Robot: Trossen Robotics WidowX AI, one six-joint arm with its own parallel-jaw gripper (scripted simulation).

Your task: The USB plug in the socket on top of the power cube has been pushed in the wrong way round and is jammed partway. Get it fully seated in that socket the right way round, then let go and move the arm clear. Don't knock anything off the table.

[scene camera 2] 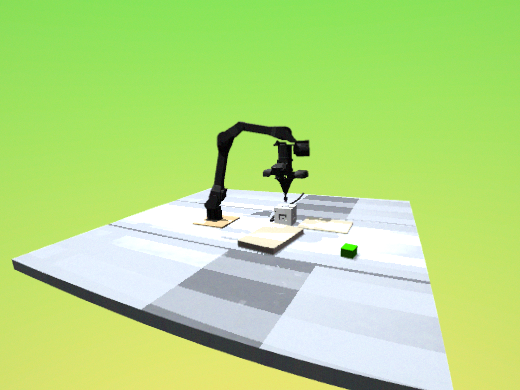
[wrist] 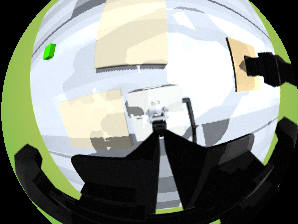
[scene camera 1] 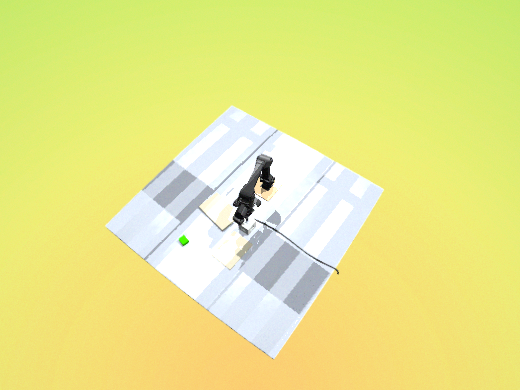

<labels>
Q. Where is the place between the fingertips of my gripper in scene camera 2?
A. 285, 193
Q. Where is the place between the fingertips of my gripper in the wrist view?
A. At 160, 134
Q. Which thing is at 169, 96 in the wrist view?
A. A power cube.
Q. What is my gripper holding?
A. An usb plug.
</labels>
